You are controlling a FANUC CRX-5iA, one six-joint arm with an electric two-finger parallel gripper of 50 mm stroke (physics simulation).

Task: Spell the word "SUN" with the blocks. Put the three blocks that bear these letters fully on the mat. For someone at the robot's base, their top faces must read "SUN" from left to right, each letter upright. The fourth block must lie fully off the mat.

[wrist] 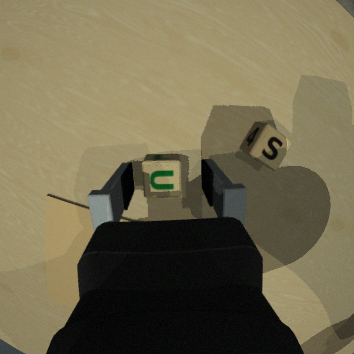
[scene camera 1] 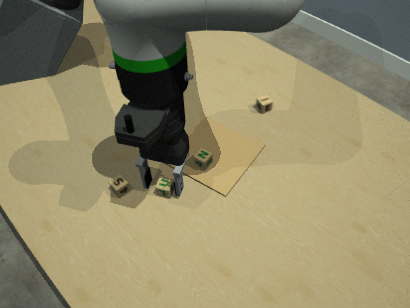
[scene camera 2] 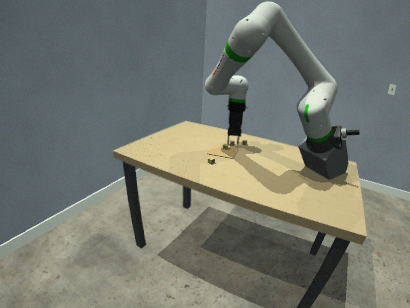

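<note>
My gripper [scene camera 1: 162,190] [scene camera 2: 233,143] [wrist: 166,174] is open and low over the table, with a finger on either side of the U block [scene camera 1: 164,186] [scene camera 2: 232,143] [wrist: 162,178]. That block has a green U on top and lies off the mat, nearer the left finger in the wrist view. The N block [scene camera 1: 203,158] [scene camera 2: 225,146], green-lettered, lies on the thin wooden mat [scene camera 1: 230,170] [scene camera 2: 217,153] [wrist: 60,250]. The black-lettered S block [scene camera 1: 119,185] [scene camera 2: 244,142] [wrist: 272,146] lies off the mat, turned at an angle. The fourth block [scene camera 1: 264,104] [scene camera 2: 211,161] lies off the mat on its other side; its top seems to show I.
The wooden table [scene camera 1: 280,240] [scene camera 2: 175,165] [wrist: 90,90] carries the blocks and the mat. The S block stands a short way outside the gripper's fingers. The N block is close beside the gripper in scene camera 1. The arm's dark base [scene camera 2: 324,159] stands at the table's right end.
</note>
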